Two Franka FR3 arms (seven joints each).
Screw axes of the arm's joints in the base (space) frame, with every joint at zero. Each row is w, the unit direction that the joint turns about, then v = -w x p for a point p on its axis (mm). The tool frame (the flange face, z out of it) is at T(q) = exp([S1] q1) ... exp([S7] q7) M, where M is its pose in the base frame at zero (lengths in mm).
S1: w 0 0 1 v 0.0 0.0 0.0
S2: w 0 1 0 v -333.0 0.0 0.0
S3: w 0 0 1 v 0.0 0.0 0.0
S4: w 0 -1 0 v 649.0 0.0 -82.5
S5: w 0 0 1 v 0.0 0.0 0.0
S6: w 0 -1 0 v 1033.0 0.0 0.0
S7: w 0 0 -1 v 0.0 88.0 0.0
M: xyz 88.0 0.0 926.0 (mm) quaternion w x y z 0 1 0 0
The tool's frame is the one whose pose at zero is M.
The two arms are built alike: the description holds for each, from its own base.
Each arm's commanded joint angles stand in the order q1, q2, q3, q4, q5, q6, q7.
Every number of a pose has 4 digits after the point.
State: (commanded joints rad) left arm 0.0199 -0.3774 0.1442 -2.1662 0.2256 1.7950 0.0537; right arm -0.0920 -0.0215 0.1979 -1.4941 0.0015 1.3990 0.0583
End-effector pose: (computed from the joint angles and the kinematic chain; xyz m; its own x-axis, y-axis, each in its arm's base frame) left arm 0.4330 0.0980 0.5474 0.9986 0.0513 -0.0091 0.0490 -0.9849 -0.1661; right arm 0.5266 0.0575 0.6570 0.9962 0.0472 -0.0737 0.0478 -0.9988 0.0070
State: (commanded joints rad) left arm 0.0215 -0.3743 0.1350 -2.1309 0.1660 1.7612 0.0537; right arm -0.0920 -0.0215 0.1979 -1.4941 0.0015 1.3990 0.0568
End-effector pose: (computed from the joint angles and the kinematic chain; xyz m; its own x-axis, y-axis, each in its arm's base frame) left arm 0.4347 0.0906 0.5597 0.9980 0.0626 -0.0056 0.0615 -0.9916 -0.1134; right arm 0.5266 0.0575 0.6570 0.9961 0.0487 -0.0737 0.0493 -0.9988 0.0069
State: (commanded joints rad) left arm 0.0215 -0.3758 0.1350 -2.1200 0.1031 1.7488 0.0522; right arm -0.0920 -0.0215 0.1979 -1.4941 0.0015 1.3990 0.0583
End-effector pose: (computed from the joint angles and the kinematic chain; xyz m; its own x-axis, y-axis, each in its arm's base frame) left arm 0.4347 0.0853 0.5640 0.9970 0.0768 -0.0013 0.0766 -0.9957 -0.0521; right arm 0.5266 0.0575 0.6570 0.9962 0.0472 -0.0737 0.0478 -0.9988 0.0070
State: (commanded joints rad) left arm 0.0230 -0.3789 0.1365 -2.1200 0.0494 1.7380 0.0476; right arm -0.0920 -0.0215 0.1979 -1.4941 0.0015 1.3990 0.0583
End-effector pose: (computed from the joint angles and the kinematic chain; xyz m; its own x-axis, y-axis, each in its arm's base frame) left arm 0.4333 0.0818 0.5642 0.9956 0.0937 -0.0060 0.0937 -0.9956 0.0020; right arm 0.5266 0.0575 0.6570 0.9962 0.0472 -0.0737 0.0478 -0.9988 0.0070
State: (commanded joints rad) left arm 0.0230 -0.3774 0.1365 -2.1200 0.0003 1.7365 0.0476; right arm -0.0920 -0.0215 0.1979 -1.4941 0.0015 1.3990 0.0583
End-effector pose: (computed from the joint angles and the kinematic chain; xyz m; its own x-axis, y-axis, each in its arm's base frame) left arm 0.4341 0.0773 0.5636 0.9948 0.1018 -0.0069 0.1020 -0.9935 0.0502; right arm 0.5266 0.0575 0.6570 0.9962 0.0472 -0.0737 0.0478 -0.9988 0.0070
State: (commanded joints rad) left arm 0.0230 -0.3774 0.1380 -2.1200 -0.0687 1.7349 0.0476; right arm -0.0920 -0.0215 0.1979 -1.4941 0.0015 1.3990 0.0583
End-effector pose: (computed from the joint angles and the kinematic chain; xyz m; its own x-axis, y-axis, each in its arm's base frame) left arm 0.4348 0.0719 0.5639 0.9934 0.1145 -0.0063 0.1144 -0.9863 0.1185; right arm 0.5266 0.0575 0.6570 0.9962 0.0472 -0.0737 0.0478 -0.9988 0.0070
